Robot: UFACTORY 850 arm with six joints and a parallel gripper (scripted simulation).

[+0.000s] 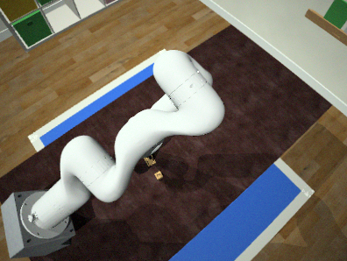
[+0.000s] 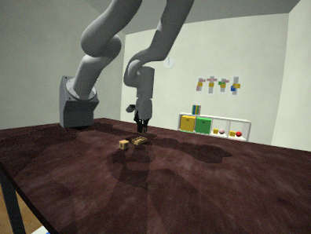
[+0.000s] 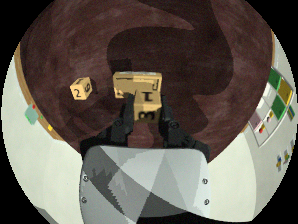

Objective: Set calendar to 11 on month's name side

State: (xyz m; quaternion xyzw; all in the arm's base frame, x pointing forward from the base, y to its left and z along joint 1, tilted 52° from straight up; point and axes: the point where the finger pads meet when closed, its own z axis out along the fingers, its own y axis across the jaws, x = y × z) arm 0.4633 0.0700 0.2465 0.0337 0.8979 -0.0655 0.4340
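The cube lies 10 mm below my hand. Round my hand: wooden tray: 20 mm to the right, 70 mm below.
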